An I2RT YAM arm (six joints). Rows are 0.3 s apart.
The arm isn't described. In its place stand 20 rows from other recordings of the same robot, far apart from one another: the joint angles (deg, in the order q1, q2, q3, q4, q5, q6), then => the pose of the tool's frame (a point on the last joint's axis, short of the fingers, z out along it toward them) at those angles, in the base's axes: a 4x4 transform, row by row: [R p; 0 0 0 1], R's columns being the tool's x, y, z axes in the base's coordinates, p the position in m.
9.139 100.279 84.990 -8.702 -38.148 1.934 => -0.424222, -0.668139, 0.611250, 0.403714; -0.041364, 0.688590, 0.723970, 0.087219; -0.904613, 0.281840, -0.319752, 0.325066; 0, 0, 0, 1
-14.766 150.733 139.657 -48.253 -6.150 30.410 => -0.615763, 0.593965, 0.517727, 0.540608; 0.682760, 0.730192, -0.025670, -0.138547; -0.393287, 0.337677, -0.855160, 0.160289; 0, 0, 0, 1
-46.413 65.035 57.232 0.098 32.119 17.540 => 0.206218, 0.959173, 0.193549, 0.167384; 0.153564, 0.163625, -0.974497, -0.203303; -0.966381, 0.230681, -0.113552, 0.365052; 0, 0, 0, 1
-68.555 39.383 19.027 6.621 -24.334 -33.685 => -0.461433, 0.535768, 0.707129, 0.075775; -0.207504, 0.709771, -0.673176, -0.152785; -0.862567, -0.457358, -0.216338, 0.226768; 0, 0, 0, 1
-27.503 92.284 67.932 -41.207 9.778 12.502 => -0.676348, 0.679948, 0.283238, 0.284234; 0.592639, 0.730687, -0.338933, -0.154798; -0.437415, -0.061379, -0.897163, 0.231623; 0, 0, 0, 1
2.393 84.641 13.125 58.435 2.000 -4.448 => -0.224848, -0.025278, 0.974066, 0.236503; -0.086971, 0.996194, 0.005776, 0.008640; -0.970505, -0.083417, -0.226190, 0.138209; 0, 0, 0, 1
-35.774 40.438 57.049 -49.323 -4.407 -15.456 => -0.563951, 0.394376, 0.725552, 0.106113; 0.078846, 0.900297, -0.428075, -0.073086; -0.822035, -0.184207, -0.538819, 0.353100; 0, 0, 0, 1
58.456 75.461 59.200 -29.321 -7.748 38.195 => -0.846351, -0.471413, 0.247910, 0.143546; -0.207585, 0.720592, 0.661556, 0.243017; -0.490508, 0.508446, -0.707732, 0.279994; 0, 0, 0, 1
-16.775 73.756 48.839 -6.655 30.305 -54.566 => -0.829034, -0.025338, 0.558624, 0.265635; -0.484805, 0.530426, -0.695423, -0.098836; -0.278688, -0.847353, -0.452025, 0.263322; 0, 0, 0, 1
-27.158 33.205 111.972 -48.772 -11.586 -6.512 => 0.408779, 0.340942, 0.846557, -0.101484; -0.334572, 0.919001, -0.208562, 0.060098; -0.849094, -0.197978, 0.489738, 0.564499; 0, 0, 0, 1
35.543 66.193 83.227 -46.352 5.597 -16.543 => -0.236902, -0.601709, 0.762773, 0.185521; -0.517516, 0.742619, 0.425081, 0.128275; -0.822226, -0.294044, -0.487322, 0.430592; 0, 0, 0, 1
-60.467 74.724 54.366 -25.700 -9.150 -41.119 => -0.796512, 0.372738, 0.476061, 0.141344; 0.088788, 0.850942, -0.517701, -0.238005; -0.598068, -0.370087, -0.710880, 0.260604; 0, 0, 0, 1
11.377 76.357 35.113 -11.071 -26.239 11.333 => -0.847544, -0.280825, 0.450340, 0.238318; 0.009254, 0.840589, 0.541594, 0.064009; -0.530644, 0.463193, -0.709838, 0.169815; 0, 0, 0, 1
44.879 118.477 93.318 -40.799 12.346 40.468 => -0.899619, -0.057435, 0.432882, 0.315353; -0.001084, 0.991603, 0.129314, 0.303282; -0.436674, 0.115864, -0.892128, 0.196371; 0, 0, 0, 1
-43.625 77.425 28.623 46.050 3.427 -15.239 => -0.225916, 0.697051, 0.680501, 0.200094; -0.147137, 0.666130, -0.731178, -0.193653; -0.962971, -0.265312, -0.047927, 0.221082; 0, 0, 0, 1
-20.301 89.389 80.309 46.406 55.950 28.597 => 0.888065, 0.440918, 0.130120, 0.311720; -0.042771, 0.361061, -0.931561, -0.146764; -0.457724, 0.821721, 0.339505, 0.455025; 0, 0, 0, 1
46.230 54.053 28.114 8.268 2.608 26.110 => -0.492832, -0.528414, 0.691300, 0.150575; 0.121075, 0.745110, 0.655860, 0.154842; -0.861660, 0.406927, -0.303236, 0.240757; 0, 0, 0, 1
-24.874 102.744 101.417 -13.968 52.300 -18.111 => -0.522661, 0.828181, 0.202340, 0.366412; 0.032787, 0.256688, -0.965938, -0.200928; -0.851910, -0.498224, -0.161314, 0.400045; 0, 0, 0, 1
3.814 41.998 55.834 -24.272 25.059 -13.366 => -0.257990, 0.303959, 0.917088, 0.152502; -0.227075, 0.903555, -0.363353, -0.004945; -0.939084, -0.301989, -0.164087, 0.387748; 0, 0, 0, 1
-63.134 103.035 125.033 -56.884 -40.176 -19.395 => -0.390726, 0.331510, 0.858740, 0.186449; 0.209829, 0.940415, -0.267568, -0.317229; -0.896273, 0.075643, -0.437004, 0.460219; 0, 0, 0, 1
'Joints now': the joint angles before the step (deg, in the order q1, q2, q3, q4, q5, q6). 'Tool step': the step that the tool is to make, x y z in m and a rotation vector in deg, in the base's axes. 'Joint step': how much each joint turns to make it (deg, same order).
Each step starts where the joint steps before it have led.
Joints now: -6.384, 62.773, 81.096, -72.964, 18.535, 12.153
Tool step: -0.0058, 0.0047, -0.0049, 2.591, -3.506, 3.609
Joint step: 0.512, -3.146, -3.470, 3.739, -4.220, -0.722
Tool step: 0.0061, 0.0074, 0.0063, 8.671, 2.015, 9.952
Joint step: 0.060, 2.723, 3.798, -3.592, -12.704, -2.739
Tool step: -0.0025, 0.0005, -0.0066, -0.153, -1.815, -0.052
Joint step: 0.095, -1.986, -3.145, 2.976, 0.065, 0.135
